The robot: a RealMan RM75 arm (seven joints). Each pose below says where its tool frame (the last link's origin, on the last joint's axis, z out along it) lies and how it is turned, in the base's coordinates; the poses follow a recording.
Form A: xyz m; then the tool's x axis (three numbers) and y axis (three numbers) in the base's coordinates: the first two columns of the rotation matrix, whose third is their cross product.
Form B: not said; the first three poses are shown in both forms.
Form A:
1: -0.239 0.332 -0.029 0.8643 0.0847 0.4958 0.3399 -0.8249 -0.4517
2: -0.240 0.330 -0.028 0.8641 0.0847 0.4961 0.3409 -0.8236 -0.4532
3: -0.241 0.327 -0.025 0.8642 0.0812 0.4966 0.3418 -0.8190 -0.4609
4: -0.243 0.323 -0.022 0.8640 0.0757 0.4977 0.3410 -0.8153 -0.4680
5: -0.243 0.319 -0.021 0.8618 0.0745 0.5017 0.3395 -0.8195 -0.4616
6: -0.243 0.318 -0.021 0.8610 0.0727 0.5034 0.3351 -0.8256 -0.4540
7: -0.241 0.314 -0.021 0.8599 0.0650 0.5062 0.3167 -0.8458 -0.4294
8: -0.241 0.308 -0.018 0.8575 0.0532 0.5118 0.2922 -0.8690 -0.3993
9: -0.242 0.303 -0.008 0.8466 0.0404 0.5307 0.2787 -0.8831 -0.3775
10: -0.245 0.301 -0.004 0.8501 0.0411 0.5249 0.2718 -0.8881 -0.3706
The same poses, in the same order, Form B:
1: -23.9 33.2 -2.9 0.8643 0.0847 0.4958 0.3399 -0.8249 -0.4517
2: -24.0 33.0 -2.8 0.8641 0.0847 0.4961 0.3409 -0.8236 -0.4532
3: -24.1 32.7 -2.5 0.8642 0.0812 0.4966 0.3418 -0.8190 -0.4609
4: -24.3 32.3 -2.2 0.8640 0.0757 0.4977 0.3410 -0.8153 -0.4680
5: -24.3 31.9 -2.1 0.8618 0.0745 0.5017 0.3395 -0.8195 -0.4616
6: -24.3 31.8 -2.1 0.8610 0.0727 0.5034 0.3351 -0.8256 -0.4540
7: -24.1 31.4 -2.1 0.8599 0.0650 0.5062 0.3167 -0.8458 -0.4294
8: -24.1 30.8 -1.8 0.8575 0.0532 0.5118 0.2922 -0.8690 -0.3993
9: -24.2 30.3 -0.8 0.8466 0.0404 0.5307 0.2787 -0.8831 -0.3775
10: -24.5 30.1 -0.4 0.8501 0.0411 0.5249 0.2718 -0.8881 -0.3706
